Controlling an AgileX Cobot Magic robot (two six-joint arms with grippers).
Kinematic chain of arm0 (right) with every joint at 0, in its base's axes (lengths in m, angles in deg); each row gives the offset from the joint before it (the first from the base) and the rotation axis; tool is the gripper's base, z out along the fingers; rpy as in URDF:
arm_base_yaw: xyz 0 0 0.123 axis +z
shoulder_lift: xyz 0 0 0 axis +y
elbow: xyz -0.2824 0 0.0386 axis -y
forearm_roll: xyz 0.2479 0 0.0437 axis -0.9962 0 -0.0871
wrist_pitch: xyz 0 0 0 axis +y
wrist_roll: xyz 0.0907 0 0.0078 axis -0.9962 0 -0.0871
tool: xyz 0 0 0 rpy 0 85 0
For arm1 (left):
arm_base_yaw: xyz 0 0 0.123 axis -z
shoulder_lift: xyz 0 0 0 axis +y
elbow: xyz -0.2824 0 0.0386 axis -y
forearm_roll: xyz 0.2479 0 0.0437 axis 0.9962 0 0.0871
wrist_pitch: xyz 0 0 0 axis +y
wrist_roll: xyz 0.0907 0 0.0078 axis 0.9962 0 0.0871
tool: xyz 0 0 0 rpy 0 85 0
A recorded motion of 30 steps. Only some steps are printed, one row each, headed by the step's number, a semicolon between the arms.
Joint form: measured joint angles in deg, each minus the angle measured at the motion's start. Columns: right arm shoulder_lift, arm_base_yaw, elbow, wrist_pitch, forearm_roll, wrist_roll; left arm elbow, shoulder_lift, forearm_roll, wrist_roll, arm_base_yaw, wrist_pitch.
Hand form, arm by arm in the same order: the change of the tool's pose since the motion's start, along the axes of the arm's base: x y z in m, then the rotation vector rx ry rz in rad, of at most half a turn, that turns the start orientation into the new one. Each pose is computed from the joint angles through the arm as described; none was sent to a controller.
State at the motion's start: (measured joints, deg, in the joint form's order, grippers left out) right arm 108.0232 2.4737 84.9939 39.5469 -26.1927 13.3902; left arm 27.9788 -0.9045 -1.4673 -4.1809 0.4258 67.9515
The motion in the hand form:
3: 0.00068 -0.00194 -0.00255 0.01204 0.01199 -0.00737; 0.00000 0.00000 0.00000 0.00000 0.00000 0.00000
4: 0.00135 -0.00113 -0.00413 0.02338 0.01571 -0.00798; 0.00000 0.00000 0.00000 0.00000 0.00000 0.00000
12: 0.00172 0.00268 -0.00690 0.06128 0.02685 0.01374; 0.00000 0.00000 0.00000 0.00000 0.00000 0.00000
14: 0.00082 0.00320 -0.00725 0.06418 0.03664 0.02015; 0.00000 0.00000 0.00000 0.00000 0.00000 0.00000
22: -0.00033 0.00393 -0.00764 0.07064 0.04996 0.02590; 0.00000 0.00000 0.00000 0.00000 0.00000 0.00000
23: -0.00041 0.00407 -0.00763 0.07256 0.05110 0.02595; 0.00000 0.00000 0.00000 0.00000 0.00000 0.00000
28: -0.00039 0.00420 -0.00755 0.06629 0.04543 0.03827; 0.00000 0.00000 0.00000 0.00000 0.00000 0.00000
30: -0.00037 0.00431 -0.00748 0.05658 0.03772 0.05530; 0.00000 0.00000 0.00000 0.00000 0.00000 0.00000
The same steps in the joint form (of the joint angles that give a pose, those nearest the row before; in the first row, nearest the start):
3: 0.36 -0.39 0.00 0.36 -0.73 0.05; 0.00 0.00 0.00 0.00 0.00 0.00
4: 0.62 -0.39 0.00 0.36 -1.60 0.35; 0.00 0.00 0.00 0.00 0.00 0.00
12: 1.15 -0.39 0.00 1.30 -5.20 2.87; 0.00 0.00 0.00 0.00 0.00 0.00
14: 1.15 -0.39 0.00 1.98 -5.34 2.99; 0.00 0.00 0.00 0.00 0.00 0.00
22: 1.15 -0.39 0.00 2.86 -5.60 2.99; 0.00 0.00 0.00 0.00 0.00 0.00
23: 1.15 -0.39 0.00 2.93 -5.71 2.99; 0.00 0.00 0.00 0.00 0.00 0.00
28: 1.15 -0.39 0.00 2.93 -5.85 3.95; 0.00 0.00 0.00 0.00 0.00 0.00
30: 1.15 -0.39 0.00 2.93 -5.98 5.24; 0.00 0.00 0.00 0.00 0.00 0.00

